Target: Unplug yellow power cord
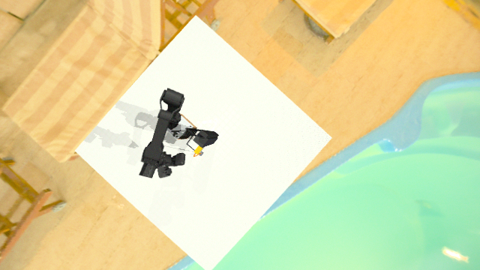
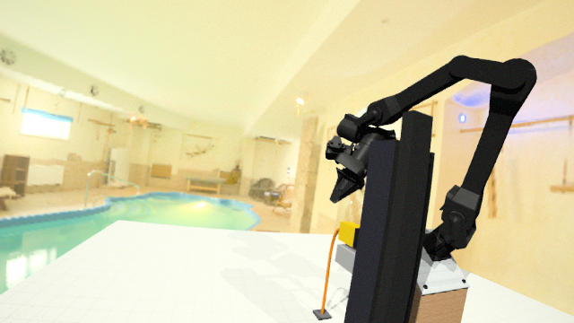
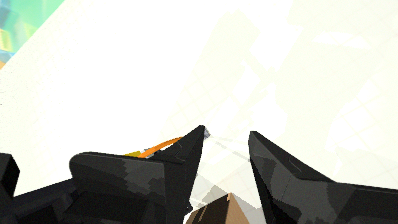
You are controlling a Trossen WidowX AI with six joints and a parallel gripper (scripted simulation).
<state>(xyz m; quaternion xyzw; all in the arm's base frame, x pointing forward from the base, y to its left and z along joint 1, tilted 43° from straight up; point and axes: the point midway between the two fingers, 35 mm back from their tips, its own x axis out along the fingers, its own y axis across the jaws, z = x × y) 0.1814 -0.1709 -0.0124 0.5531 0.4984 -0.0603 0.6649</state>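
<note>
The yellow plug is 150 mm to the left of my gripper tip, 30 mm below it and 30 mm ahead of it. Also, from my gripper tip: anchor (230 mm below, 80 mm to the left, 30 mm ahead).
</note>
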